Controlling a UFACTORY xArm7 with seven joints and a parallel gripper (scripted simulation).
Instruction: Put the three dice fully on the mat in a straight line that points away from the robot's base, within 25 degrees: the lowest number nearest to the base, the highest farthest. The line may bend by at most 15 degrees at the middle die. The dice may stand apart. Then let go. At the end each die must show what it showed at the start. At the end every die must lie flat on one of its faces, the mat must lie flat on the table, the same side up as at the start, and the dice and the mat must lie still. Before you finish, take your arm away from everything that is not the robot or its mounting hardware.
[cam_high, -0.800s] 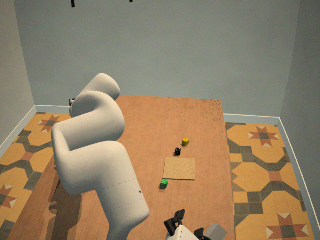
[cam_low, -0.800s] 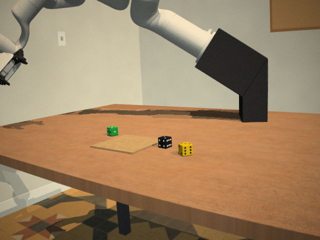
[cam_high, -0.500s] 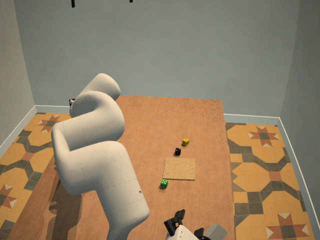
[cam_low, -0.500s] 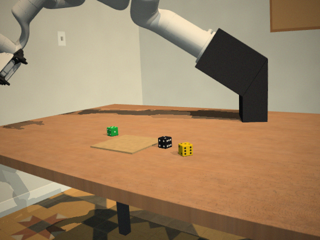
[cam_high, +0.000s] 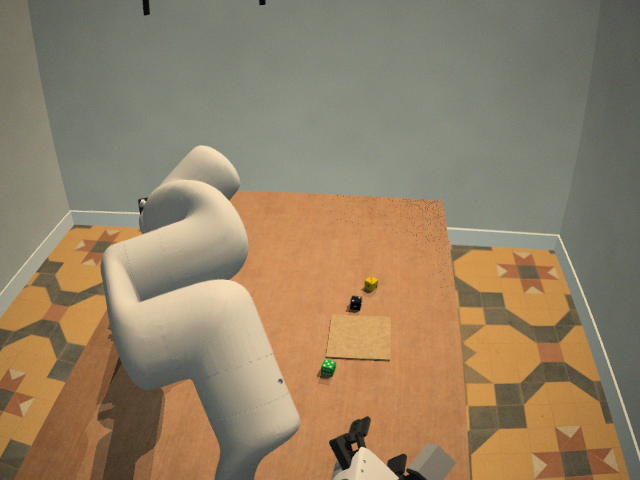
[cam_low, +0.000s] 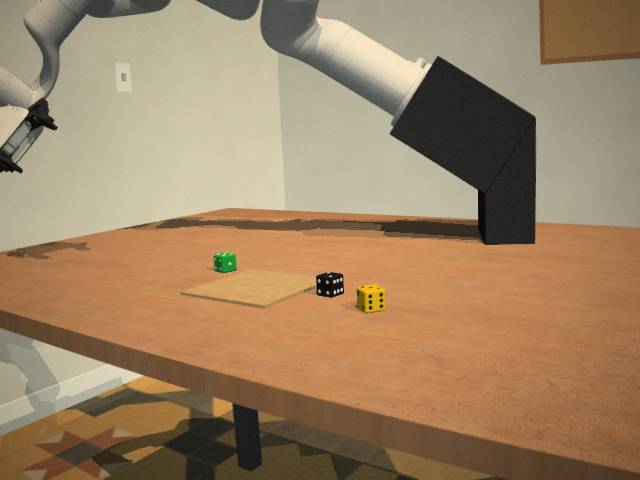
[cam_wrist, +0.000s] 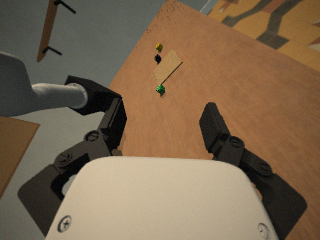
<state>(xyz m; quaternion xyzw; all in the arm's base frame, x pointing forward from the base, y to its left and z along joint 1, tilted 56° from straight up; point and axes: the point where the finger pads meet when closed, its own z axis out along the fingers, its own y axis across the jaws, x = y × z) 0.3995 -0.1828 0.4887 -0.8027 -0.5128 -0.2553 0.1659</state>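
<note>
Now: the green die 90 mm behind my hand, 330 mm to the left of it and 190 mm below it. Round my hand: tan mat (30 mm behind, 440 mm to the left, 200 mm below); yellow die (620 mm to the left, 190 mm below); black die (40 mm behind, 540 mm to the left, 190 mm below).
</note>
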